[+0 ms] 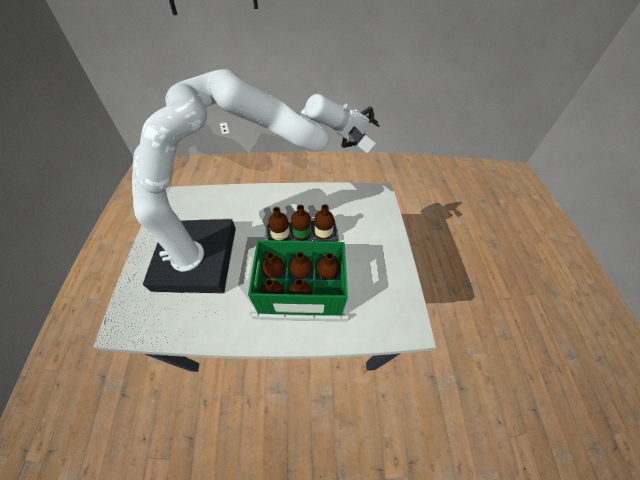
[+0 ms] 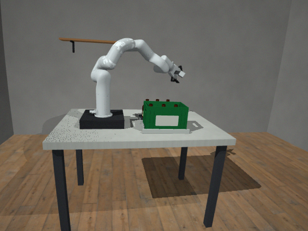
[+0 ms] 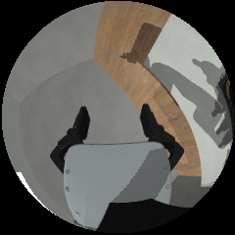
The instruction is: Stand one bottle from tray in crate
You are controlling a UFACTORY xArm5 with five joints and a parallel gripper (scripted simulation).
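My hand is 29 cm past the brown bottle, 17 cm to the left of it and 24 cm above it. The rest, counted from my hand: green crate: 34 cm behind, 41 cm to the right, 24 cm below; dark tray: 28 cm behind, 17 cm to the right, 31 cm below.
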